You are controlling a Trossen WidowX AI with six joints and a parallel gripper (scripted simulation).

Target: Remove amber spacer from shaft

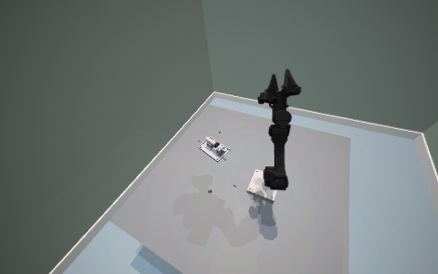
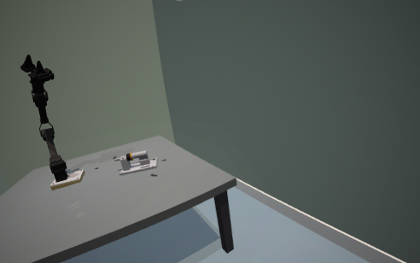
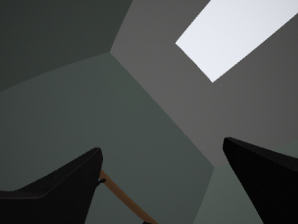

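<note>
My gripper tip is 660 mm above the grey steel shaft, 360 mm short of it and 40 mm to the left of it. From my gripper tip the other things lie so: grey support block: 690 mm below, 420 mm ahead, 60 mm to the right; then amber spacer: 660 mm below, 390 mm ahead, 50 mm to the right; then black spacer: 660 mm below, 360 mm ahead, 40 mm to the right.
</note>
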